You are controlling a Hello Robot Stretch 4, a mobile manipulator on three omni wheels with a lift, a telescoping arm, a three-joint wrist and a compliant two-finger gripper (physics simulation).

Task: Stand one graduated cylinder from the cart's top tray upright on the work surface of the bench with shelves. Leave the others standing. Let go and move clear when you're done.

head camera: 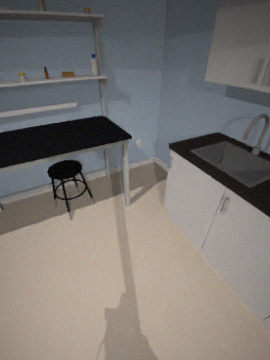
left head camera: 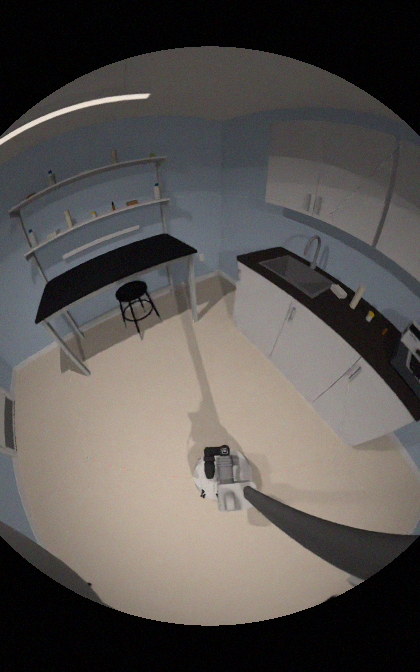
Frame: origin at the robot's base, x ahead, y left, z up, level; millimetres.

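Seen in the pictures: hand at its tool point: [left head camera: 210, 495].
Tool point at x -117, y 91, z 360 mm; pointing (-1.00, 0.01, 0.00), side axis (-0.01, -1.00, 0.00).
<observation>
Pixels of each thing's top centre, then the offset from my tool point to it.
- black stool at its top centre: [left head camera: 129, 288] [head camera: 64, 166] 172 mm up, 1753 mm ahead, 752 mm left
- tall pale bottle at its top centre: [left head camera: 362, 286] 701 mm up, 973 mm ahead, 1070 mm right
- yellow-capped jar at its top centre: [left head camera: 371, 312] 583 mm up, 843 mm ahead, 1151 mm right
The bench with shelves [head camera: 75, 137] [left head camera: 120, 262] stands against the blue wall, ahead and to the left. Its black work surface shows no cylinder standing on it. Two pale shelves hang above it, with small bottles and jars on them. The cart, its top tray and the graduated cylinders do not show in either view. My gripper is not recognisable in either view, so its opening and anything in it are hidden. My round white base with dark parts on it shows low in the left head view.
A black stool [head camera: 65, 170] [left head camera: 131, 291] stands at the bench's front edge. A counter with a sink [head camera: 232, 162] [left head camera: 295, 275] runs along the right side, with a tall pale bottle [left head camera: 357, 297] and a yellow-capped jar [left head camera: 370, 316] on it. My dark mast [left head camera: 325, 530] crosses the lower right.
</observation>
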